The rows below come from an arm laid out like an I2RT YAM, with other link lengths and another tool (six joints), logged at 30 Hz.
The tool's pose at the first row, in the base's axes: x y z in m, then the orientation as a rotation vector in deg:
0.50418 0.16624 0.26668 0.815 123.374 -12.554
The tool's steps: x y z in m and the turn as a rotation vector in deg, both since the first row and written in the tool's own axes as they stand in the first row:
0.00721 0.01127 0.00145 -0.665 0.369 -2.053
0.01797 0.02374 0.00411 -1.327 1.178 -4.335
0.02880 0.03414 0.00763 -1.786 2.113 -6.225
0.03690 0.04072 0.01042 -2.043 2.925 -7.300
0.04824 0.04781 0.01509 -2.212 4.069 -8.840
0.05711 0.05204 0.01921 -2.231 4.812 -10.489
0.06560 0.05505 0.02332 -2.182 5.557 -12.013
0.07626 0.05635 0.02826 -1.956 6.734 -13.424
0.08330 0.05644 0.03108 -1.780 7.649 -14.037
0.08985 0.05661 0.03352 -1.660 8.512 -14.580
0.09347 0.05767 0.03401 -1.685 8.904 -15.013
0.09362 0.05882 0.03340 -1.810 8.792 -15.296
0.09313 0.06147 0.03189 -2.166 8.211 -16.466
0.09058 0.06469 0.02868 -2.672 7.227 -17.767
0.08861 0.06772 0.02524 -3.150 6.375 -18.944
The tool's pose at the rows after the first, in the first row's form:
0.50240 0.17656 0.25823 -1.741 123.898 -13.040
0.49975 0.18761 0.24601 -4.511 124.832 -13.677
0.49757 0.19647 0.23358 -6.745 125.831 -14.313
0.49595 0.20189 0.22438 -7.998 126.668 -14.691
0.49413 0.20727 0.21140 -9.691 127.813 -15.452
0.49296 0.21011 0.20120 -11.460 128.524 -16.427
0.49187 0.21178 0.19150 -13.060 129.216 -17.407
0.49010 0.21147 0.17982 -14.414 130.311 -18.544
0.48850 0.21058 0.17246 -14.936 131.179 -19.148
0.48686 0.20987 0.16570 -15.419 132.001 -19.649
0.48534 0.21057 0.16228 -15.895 132.371 -19.898
0.48486 0.21179 0.16231 -16.292 132.253 -19.919
0.48414 0.21468 0.16314 -17.843 131.625 -20.178
0.48322 0.21855 0.16650 -19.640 130.585 -20.320
0.48178 0.22224 0.16954 -21.266 129.670 -20.425

